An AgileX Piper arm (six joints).
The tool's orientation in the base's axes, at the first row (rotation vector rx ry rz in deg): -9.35, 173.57, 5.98
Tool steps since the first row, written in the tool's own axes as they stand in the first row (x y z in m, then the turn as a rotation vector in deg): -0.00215, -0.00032, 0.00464, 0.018, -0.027, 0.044; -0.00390, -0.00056, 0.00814, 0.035, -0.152, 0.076; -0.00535, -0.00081, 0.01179, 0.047, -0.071, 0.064; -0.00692, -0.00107, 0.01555, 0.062, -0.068, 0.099; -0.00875, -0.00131, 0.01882, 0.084, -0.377, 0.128; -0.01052, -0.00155, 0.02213, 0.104, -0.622, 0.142; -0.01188, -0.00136, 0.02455, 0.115, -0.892, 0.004
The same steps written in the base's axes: 0.00263, 0.00025, -0.00439, -0.010, -0.025, -0.047; 0.00475, 0.00045, -0.00768, -0.010, -0.149, -0.089; 0.00658, 0.00062, -0.01116, -0.032, -0.071, -0.073; 0.00854, 0.00081, -0.01474, -0.044, -0.067, -0.109; 0.01071, 0.00100, -0.01780, -0.028, -0.373, -0.160; 0.01283, 0.00119, -0.02090, -0.020, -0.617, -0.191; 0.01440, 0.00170, -0.02314, -0.015, -0.896, -0.073
